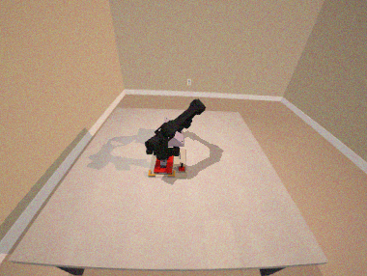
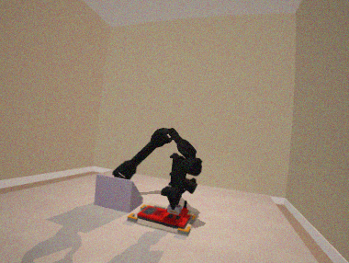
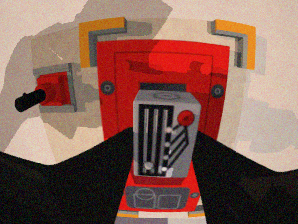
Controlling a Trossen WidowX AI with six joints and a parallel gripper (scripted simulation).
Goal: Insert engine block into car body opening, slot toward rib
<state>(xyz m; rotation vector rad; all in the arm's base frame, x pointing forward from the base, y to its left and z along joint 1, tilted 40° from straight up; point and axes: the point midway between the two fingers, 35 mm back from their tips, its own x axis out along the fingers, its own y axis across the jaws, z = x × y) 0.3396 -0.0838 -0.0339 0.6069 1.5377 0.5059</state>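
The engine block lies 1 cm below my gripper tip. From my gripper tip the other things lie so: black post 3 cm ahead, 11 cm to the left, 3 cm below.
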